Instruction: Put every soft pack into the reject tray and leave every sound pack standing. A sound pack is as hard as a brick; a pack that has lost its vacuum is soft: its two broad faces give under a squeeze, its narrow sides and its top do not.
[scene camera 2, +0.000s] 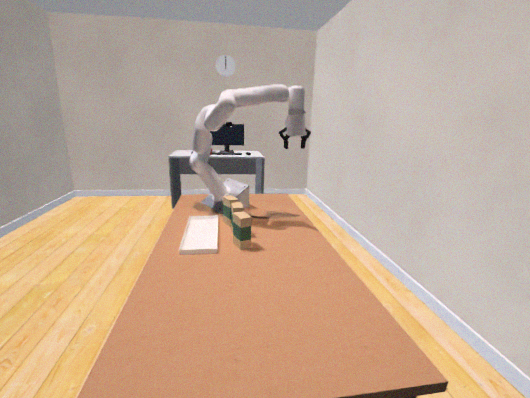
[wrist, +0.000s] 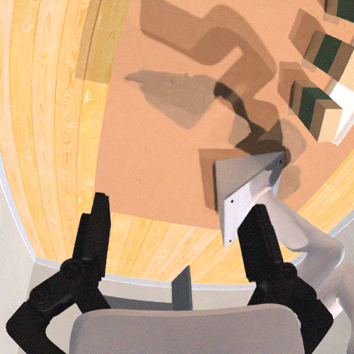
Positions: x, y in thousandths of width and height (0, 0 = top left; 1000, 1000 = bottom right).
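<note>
The gripper (wrist: 510, 603) is visible, as is a white reject tray (scene camera 2: 380, 589).
</note>
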